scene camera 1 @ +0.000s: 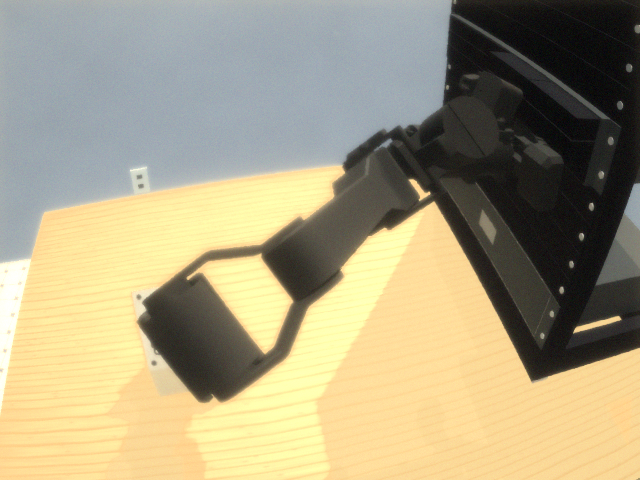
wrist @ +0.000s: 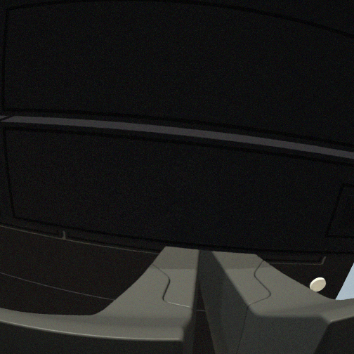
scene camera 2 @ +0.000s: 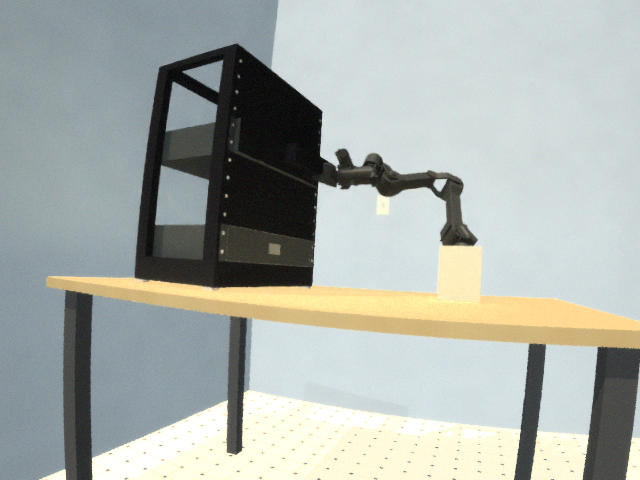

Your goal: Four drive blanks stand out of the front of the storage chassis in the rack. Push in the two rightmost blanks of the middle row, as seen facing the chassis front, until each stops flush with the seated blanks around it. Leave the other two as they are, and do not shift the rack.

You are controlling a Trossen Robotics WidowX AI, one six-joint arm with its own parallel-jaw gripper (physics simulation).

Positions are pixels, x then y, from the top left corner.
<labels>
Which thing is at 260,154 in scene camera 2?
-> A black rack.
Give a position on a black rack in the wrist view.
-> At 132,132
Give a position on a black rack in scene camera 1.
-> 546,273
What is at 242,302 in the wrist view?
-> The gripper.
</labels>
